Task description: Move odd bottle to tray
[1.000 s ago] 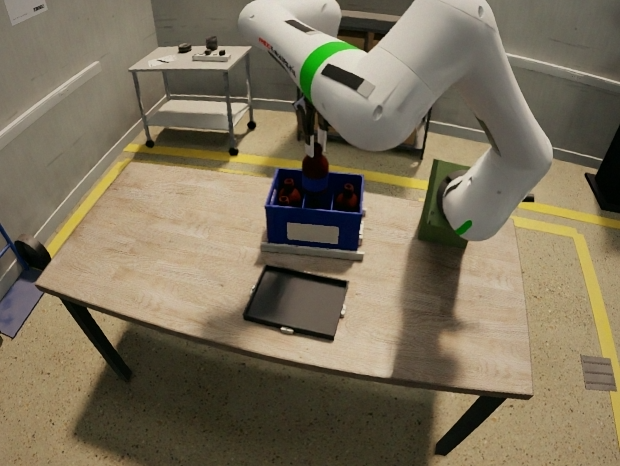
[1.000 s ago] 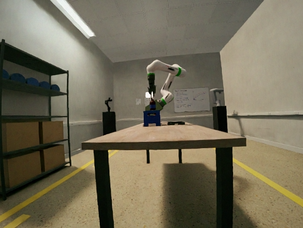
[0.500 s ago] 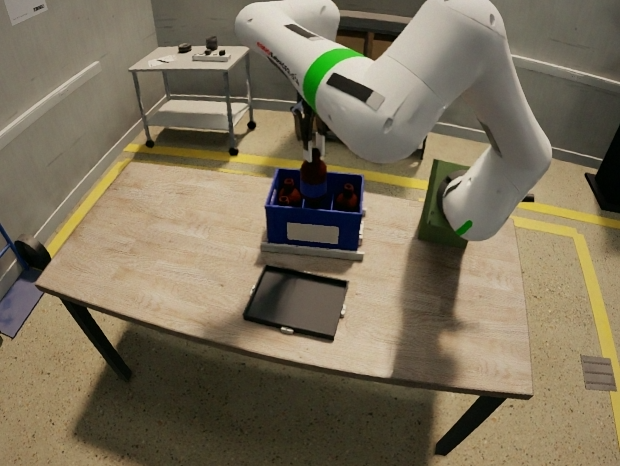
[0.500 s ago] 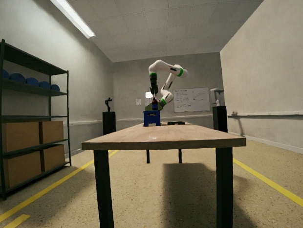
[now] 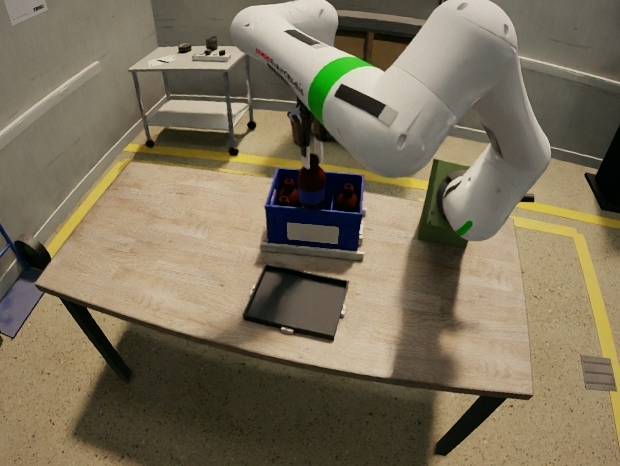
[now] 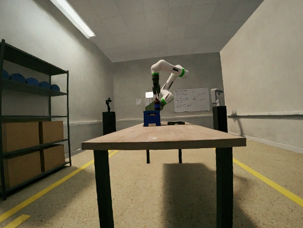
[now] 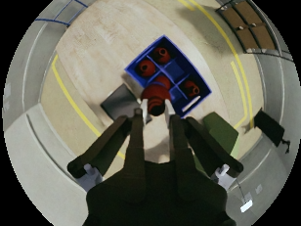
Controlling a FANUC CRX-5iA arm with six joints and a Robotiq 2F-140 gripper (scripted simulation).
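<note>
Now: hand 90 mm above the bottle. Also, from my hand: dark tray: 340 mm below, 210 mm to the left; then blue crate: 270 mm below, 70 mm to the right.
</note>
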